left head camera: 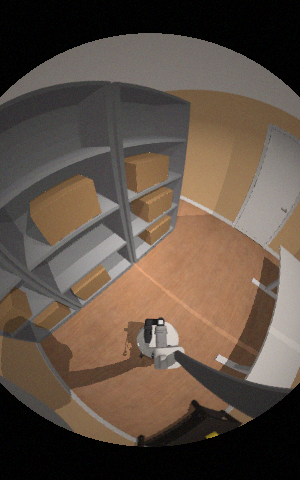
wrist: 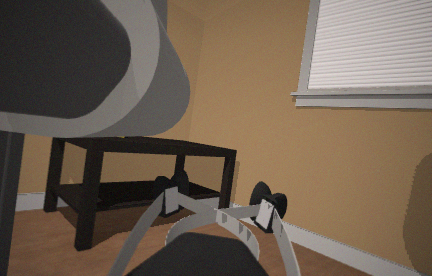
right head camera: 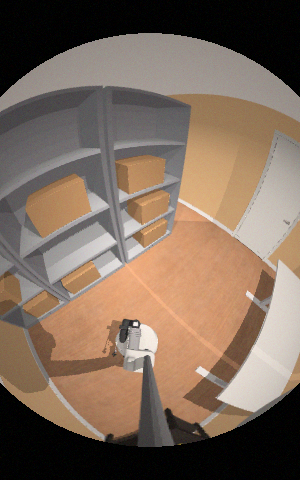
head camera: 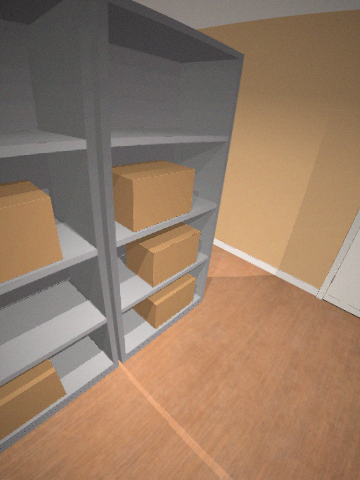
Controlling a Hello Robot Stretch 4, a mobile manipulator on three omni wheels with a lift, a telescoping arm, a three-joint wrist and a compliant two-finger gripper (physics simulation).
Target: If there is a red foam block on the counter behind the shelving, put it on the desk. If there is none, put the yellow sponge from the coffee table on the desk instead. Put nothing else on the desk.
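Places are measured from the robot's base along level axes (x ahead, y right, z down), in millimetres.
Pixels of known places: gripper, fingertip midpoint: (left head camera: 146, 358) (wrist: 219, 191) (right head camera: 118, 357).
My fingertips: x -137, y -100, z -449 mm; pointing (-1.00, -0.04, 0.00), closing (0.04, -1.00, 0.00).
Note:
For each thing: its middle in the pictures, then the offset to it from my fingertips. "*": a spot on its surface instead. Level surfaces: height alone.
- white-topped table, its level: dz -244 mm
- window, surface spot: (wrist: 370, 45) * dx -1006, dy -667, dz -582 mm
- wall's baseboard, surface spot: (wrist: 330, 242) * dx -1034, dy -624, dz +403 mm
My gripper (wrist: 219, 191) is open and empty, its two fingertips apart in the wrist view. The dark coffee table (left head camera: 200, 420) (right head camera: 185, 430) (wrist: 150, 146) stands beyond the fingers in the wrist view and at the bottom of both side head views. A small yellow thing, likely the sponge (left head camera: 212, 435), lies on it. A white-topped table (left head camera: 285, 320) (right head camera: 260, 350), which looks like the desk, is at the right. The grey shelving (head camera: 102, 200) (left head camera: 120, 175) (right head camera: 113, 200) hides what is behind it. The counter and a red foam block do not show.
Cardboard boxes (head camera: 162, 195) (left head camera: 65, 207) (right head camera: 60, 205) stand on the shelves. A wall (head camera: 280, 150) lies past the shelving's right end, with a white door (left head camera: 267, 185) (right head camera: 267, 195) farther right. A window (wrist: 370, 45) is above the wall's baseboard (wrist: 330, 242) in the wrist view.

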